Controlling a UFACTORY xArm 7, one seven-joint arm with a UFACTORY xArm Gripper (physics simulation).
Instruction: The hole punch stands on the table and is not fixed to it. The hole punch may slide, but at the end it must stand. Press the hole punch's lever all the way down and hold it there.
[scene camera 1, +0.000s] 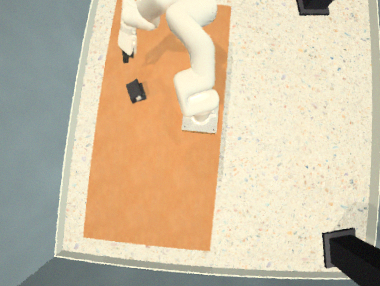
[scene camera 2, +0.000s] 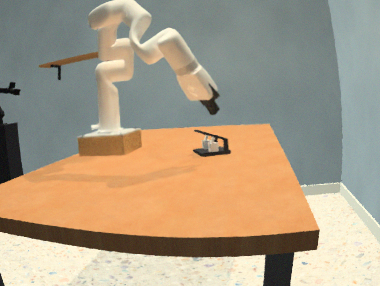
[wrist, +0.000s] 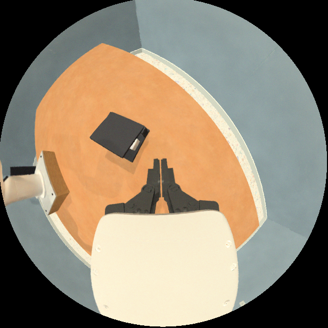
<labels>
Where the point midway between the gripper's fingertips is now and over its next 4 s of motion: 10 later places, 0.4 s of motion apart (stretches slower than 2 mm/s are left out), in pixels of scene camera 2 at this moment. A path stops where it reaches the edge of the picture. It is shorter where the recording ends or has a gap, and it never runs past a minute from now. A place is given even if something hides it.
My gripper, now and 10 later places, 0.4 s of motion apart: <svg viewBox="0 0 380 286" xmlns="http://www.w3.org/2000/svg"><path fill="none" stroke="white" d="M215 112L214 113L213 113L211 114L211 114L212 114L209 119L203 124L204 125L203 129L204 132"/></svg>
</labels>
